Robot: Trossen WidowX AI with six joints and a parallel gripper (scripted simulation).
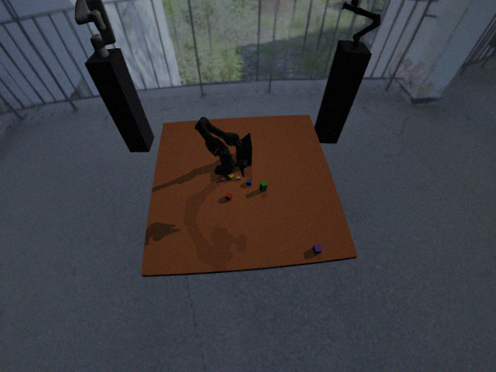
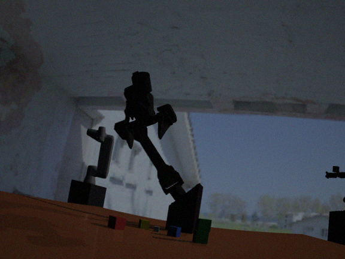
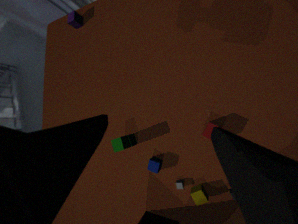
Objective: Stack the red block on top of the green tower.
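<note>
Right now the red block is 24 cm below my gripper tip, 6 cm to the right of it and 2 cm behind it. From my gripper tip the other things lie so: blue block: 24 cm below, 14 cm behind, 8 cm to the left; then purple block: 49 cm to the left, 35 cm ahead, 23 cm below; then yellow block: 24 cm below, 19 cm behind, 5 cm to the right.
</note>
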